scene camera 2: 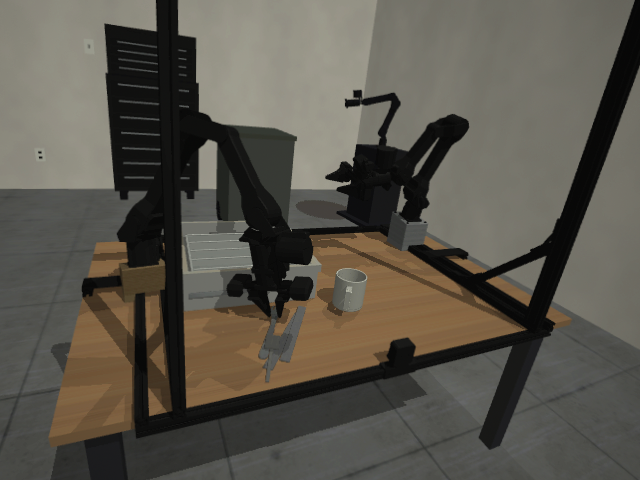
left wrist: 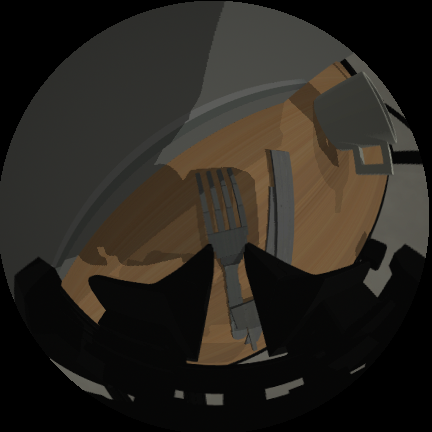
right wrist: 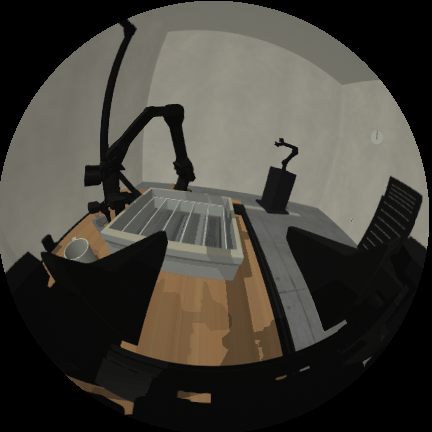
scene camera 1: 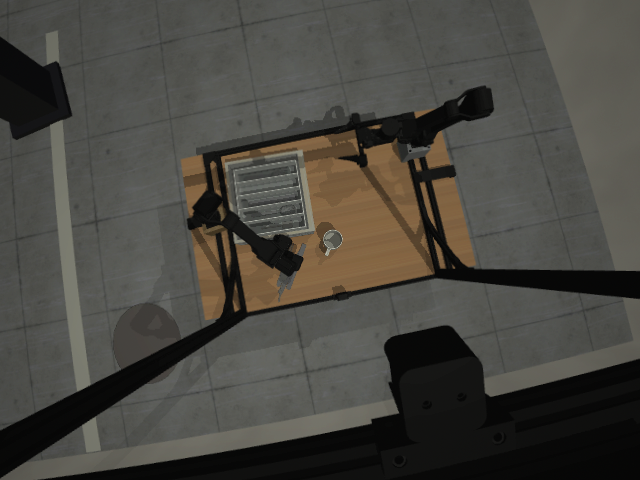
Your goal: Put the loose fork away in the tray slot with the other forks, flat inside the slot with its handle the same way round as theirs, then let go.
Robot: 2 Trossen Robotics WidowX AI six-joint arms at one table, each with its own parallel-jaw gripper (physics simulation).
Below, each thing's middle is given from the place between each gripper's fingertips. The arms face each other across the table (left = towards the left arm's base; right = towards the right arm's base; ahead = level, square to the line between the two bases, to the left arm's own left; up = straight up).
Right now my right hand is 32 cm to the right of the grey cutlery tray (scene camera 1: 286, 184), 21 cm above it and 4 cm past it. Round my right hand: white mug (scene camera 2: 349, 289) 31 cm behind, 20 cm below, 14 cm to the left.
The grey cutlery tray lies 250 mm ahead of my left hand, 20 mm to the right of it and 20 mm above it. Round my left hand: white mug 200 mm to the right, 40 mm above, 20 mm behind.
